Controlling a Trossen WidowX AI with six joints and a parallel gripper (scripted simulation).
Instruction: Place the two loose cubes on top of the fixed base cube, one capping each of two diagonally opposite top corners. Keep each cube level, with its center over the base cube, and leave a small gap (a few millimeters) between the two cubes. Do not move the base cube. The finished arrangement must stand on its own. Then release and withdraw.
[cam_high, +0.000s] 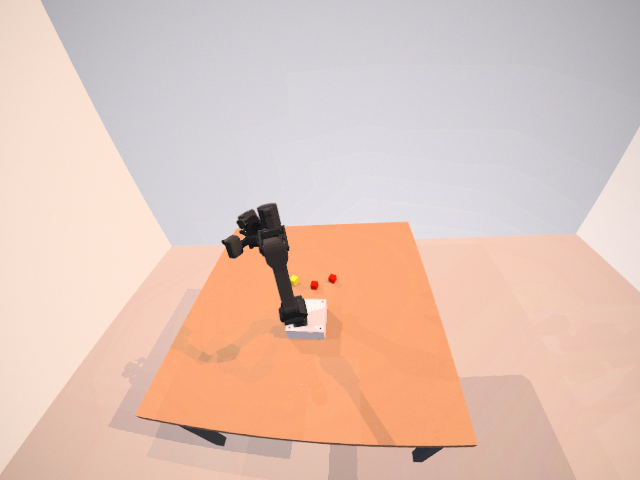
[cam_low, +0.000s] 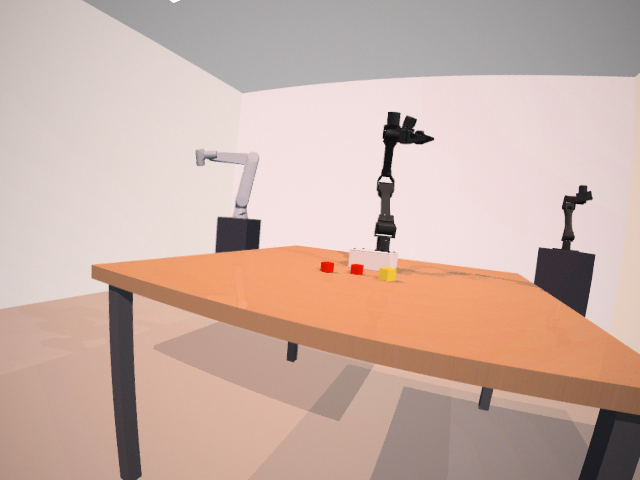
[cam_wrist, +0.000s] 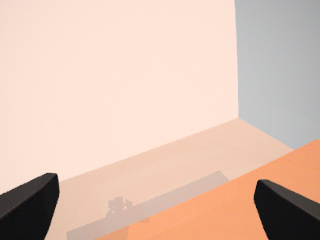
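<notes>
Right now the red cube is 550 mm below my gripper tip, 340 mm to the right of it and 250 mm ahead of it. Round my gripper tip: yellow cube (540 mm below, 270 mm ahead, 130 mm to the right).
</notes>
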